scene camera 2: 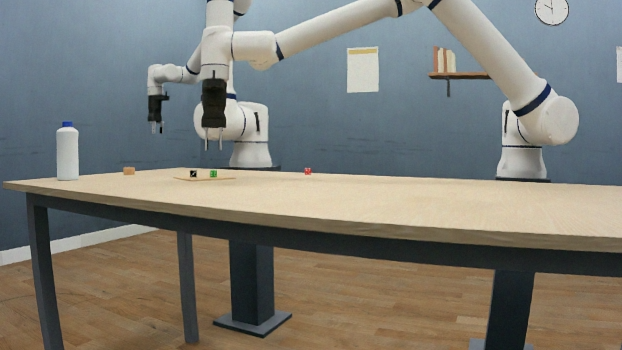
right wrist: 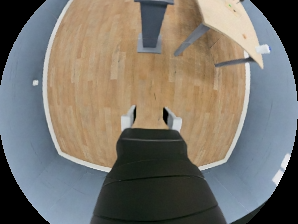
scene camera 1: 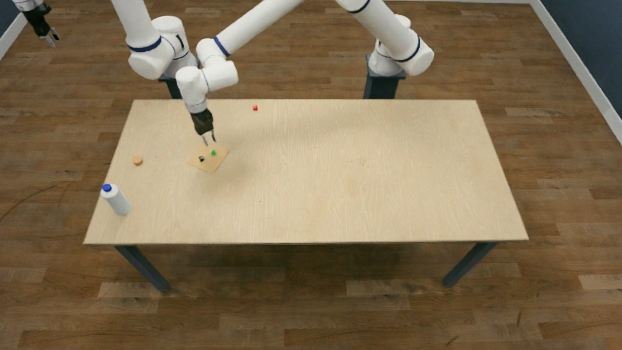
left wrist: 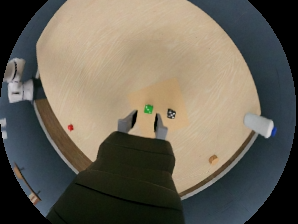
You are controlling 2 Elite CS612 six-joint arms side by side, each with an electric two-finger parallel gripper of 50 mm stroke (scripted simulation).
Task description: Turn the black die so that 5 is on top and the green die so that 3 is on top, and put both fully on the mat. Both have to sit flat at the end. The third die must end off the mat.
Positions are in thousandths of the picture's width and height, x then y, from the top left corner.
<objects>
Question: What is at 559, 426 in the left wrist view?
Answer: A tan mat.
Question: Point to a white bottle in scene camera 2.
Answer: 109, 393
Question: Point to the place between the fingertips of my left gripper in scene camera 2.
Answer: At 343, 427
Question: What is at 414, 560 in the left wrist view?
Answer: My left gripper.
</objects>
